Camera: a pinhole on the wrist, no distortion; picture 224 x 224 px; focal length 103.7 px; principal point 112.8 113.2 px. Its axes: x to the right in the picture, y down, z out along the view. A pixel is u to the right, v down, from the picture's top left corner.
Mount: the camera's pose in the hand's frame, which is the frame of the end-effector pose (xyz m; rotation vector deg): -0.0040 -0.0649 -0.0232 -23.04 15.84 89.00
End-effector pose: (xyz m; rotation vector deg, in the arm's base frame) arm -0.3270 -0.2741 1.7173 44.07 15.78 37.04
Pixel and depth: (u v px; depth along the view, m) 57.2 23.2 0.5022
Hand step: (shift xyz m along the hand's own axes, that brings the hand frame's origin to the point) 0.3886 -0.0879 0.5768
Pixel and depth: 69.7 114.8 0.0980
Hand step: -0.0136 -0.0610 0.0824
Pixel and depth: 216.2 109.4 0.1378
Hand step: -0.0090 0.1176 0.0444
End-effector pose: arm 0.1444 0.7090 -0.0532 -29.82 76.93 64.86
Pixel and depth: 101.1 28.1 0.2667
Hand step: 0.1927 0.0251 0.2472
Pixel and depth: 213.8 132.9 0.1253
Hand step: -0.0368 0.0976 0.0373
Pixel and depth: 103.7 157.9 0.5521
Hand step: -0.2855 0.1154 0.4788
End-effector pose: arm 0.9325 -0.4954 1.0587 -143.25 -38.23 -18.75
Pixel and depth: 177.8 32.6 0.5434
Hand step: 0.3762 0.4828 0.3578
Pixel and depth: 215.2 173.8 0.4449
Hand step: -0.2954 0.5130 0.1759
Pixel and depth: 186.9 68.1 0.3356
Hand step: 0.1165 0.2970 0.1911
